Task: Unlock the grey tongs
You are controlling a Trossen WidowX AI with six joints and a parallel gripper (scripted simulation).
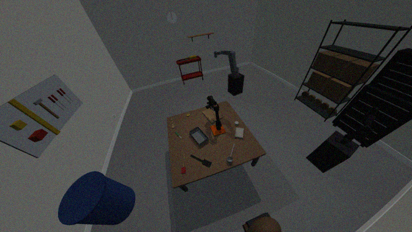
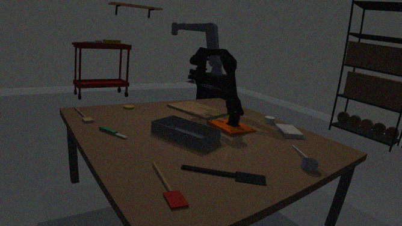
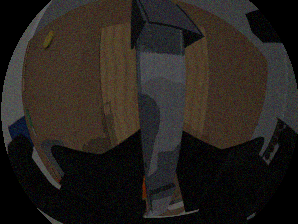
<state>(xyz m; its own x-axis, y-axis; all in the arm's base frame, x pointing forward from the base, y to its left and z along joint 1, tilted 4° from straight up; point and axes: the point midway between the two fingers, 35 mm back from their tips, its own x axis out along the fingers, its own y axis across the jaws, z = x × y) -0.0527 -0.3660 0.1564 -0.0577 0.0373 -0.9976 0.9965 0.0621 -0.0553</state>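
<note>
Now: gripper tip 14 cm above the wooden board. Also, from my gripper tip: white block 61 cm to the left, 17 cm behind, 13 cm below; then green-handled tool 70 cm ahead, 14 cm to the left, 14 cm below; then roasting tin 41 cm ahead, 33 cm to the left, 12 cm below.
</note>
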